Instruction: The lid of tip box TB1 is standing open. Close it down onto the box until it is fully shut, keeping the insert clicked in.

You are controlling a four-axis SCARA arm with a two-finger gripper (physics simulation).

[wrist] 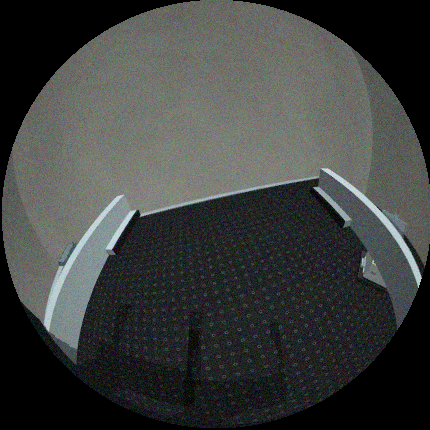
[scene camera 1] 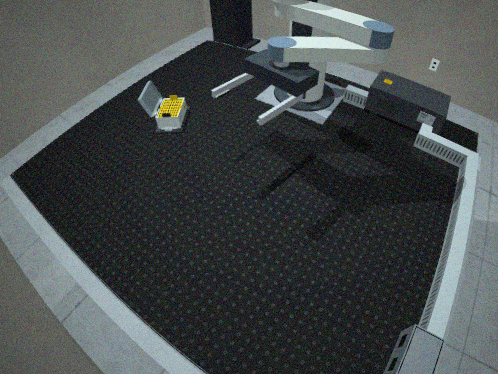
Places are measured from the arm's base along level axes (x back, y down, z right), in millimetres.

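Pixels of known places: gripper, fingertip midpoint: point(wrist: 222, 188) point(scene camera 1: 234, 106); arm's base at its link origin: point(scene camera 1: 304, 95).
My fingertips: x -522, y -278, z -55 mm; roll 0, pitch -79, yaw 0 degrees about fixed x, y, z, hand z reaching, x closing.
For each thing: its top centre in the pictures, then the offset to it from my fingertips. "pt": a spot on its surface instead.
- Tip box TB1 at its top centre: point(wrist: 386, 256) point(scene camera 1: 170, 105) dx +100, dy +199, dz +389 mm
- yellow insert at its top centre: point(scene camera 1: 169, 104) dx +100, dy +190, dz +389 mm
- dark grey case at a spot on its surface: point(scene camera 1: 407, 100) pt dx +559, dy +150, dz -342 mm
- grey box at its top centre: point(scene camera 1: 421, 358) point(wrist: 65, 252) dx -228, dy +190, dz -612 mm
Tip box TB1 point(scene camera 1: 172, 122) stands at the back left of the dark mat in the scene view. Its grey lid point(scene camera 1: 150, 99) stands open, tilted up on the box's left side. The yellow insert point(scene camera 1: 171, 108) sits in the box; whether it is clicked in cannot be told. In the wrist view a small part of the box point(wrist: 371, 273) shows at the right, mostly hidden behind the right finger. My gripper point(scene camera 1: 237, 107) point(wrist: 222, 188) is open and empty, its white fingers wide apart. It hangs above the mat, to the right of the box in the scene view and apart from it.
The arm's round base point(scene camera 1: 283, 99) stands behind the gripper. A dark grey case point(scene camera 1: 407, 100) and slotted white rails point(scene camera 1: 440, 148) stand at the right. A dark column point(scene camera 1: 231, 22) stands at the back. A grey box point(scene camera 1: 422, 353) is at the front right corner.
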